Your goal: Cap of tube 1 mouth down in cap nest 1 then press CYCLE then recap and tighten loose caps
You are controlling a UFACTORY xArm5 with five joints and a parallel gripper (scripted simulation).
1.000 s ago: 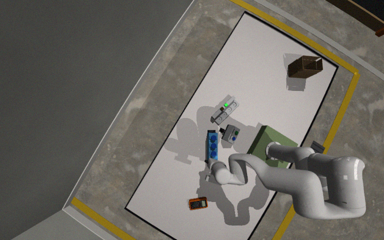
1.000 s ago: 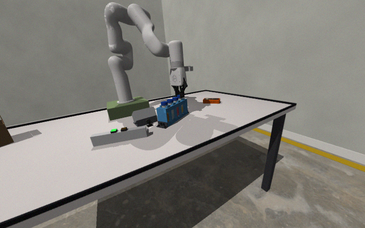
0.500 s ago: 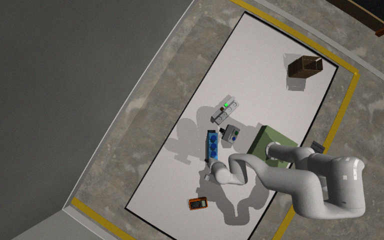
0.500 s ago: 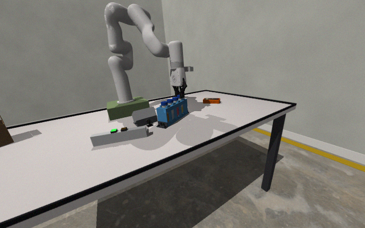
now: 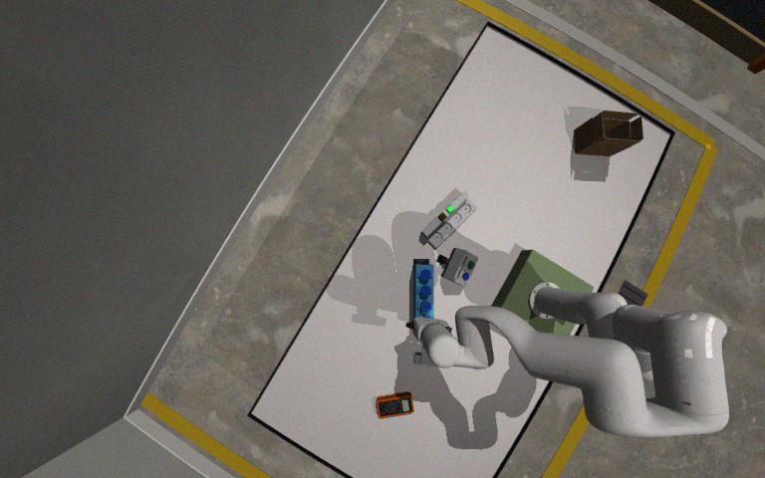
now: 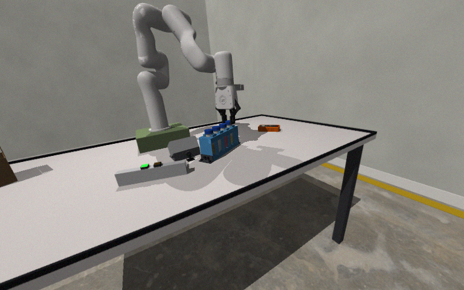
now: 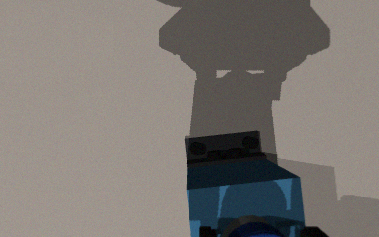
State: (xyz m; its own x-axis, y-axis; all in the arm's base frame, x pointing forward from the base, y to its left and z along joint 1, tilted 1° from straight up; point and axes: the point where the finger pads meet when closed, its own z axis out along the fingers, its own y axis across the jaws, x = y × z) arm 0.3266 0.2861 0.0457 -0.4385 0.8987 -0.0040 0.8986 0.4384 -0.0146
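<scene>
My hand is 1 cm above the blue cap. The rest, counted from my hand: green key: 4 cm behind, 25 cm to the right, 6 cm below; then grey key housing: 3 cm behind, 23 cm to the right, 8 cm below; then blue key: 5 cm behind, 21 cm to the right, 6 cm below.
</scene>
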